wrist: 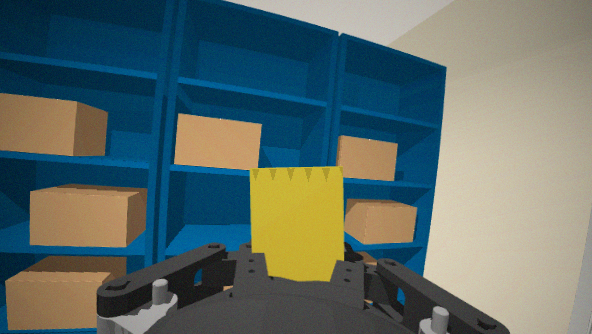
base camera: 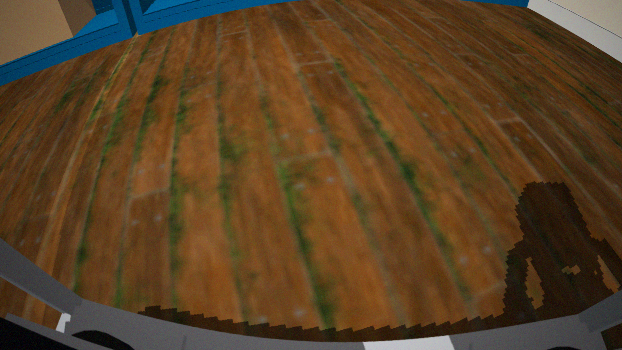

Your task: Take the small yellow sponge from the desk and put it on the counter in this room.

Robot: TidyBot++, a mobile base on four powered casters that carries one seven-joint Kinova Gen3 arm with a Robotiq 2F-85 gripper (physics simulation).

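The small yellow sponge stands up between the fingers in the lower middle of the wrist view, its flat face towards the camera. My gripper is shut on the sponge, with a dark finger at each side of its lower end. The sponge is held up in front of blue shelves. The gripper and the sponge do not show in the base camera view. The desk and the counter do not show in either view.
Blue shelf units with several cardboard boxes stand ahead. A beige wall is at the right. Brown plank floor with green streaks lies before the base, with a dark shadow at its lower right.
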